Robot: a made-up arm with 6 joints. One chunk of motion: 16 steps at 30 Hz.
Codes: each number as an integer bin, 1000 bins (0 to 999) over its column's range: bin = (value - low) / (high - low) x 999, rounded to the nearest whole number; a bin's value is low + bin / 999 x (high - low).
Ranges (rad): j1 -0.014..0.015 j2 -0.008..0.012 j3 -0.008..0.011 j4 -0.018..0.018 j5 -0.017..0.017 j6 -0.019..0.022
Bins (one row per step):
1: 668 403 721 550 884 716
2: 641 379 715 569 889 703
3: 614 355 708 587 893 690
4: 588 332 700 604 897 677
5: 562 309 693 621 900 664
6: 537 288 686 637 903 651
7: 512 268 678 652 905 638
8: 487 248 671 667 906 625
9: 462 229 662 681 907 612
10: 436 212 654 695 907 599
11: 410 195 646 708 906 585
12: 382 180 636 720 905 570
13: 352 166 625 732 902 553
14: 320 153 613 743 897 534
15: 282 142 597 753 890 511
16: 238 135 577 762 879 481
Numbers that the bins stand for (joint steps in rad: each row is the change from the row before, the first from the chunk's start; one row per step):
1: 0.00539 0.00007 0.00571 0.00182 0.01309 0.01039
2: 0.00461 -0.00041 0.00560 0.00250 0.01326 0.00985
3: 0.00382 -0.00089 0.00547 0.00315 0.01339 0.00932
4: 0.00307 -0.00135 0.00531 0.00377 0.01353 0.00878
5: 0.00231 -0.00181 0.00518 0.00438 0.01363 0.00825
6: 0.00159 -0.00223 0.00505 0.00495 0.01373 0.00772
7: 0.00086 -0.00263 0.00489 0.00550 0.01380 0.00718
8: 0.00014 -0.00304 0.00476 0.00604 0.01383 0.00665
9: -0.00059 -0.00342 0.00459 0.00654 0.01387 0.00612
10: -0.00134 -0.00376 0.00444 0.00705 0.01387 0.00558
11: -0.00210 -0.00410 0.00429 0.00751 0.01383 0.00501
12: -0.00291 -0.00440 0.00410 0.00795 0.01380 0.00439
13: -0.00378 -0.00468 0.00389 0.00838 0.01370 0.00370
14: -0.00471 -0.00494 0.00366 0.00877 0.01353 0.00292
15: -0.00581 -0.00516 0.00335 0.00914 0.01329 0.00197
16: -0.00709 -0.00530 0.00297 0.00946 0.01292 0.00074

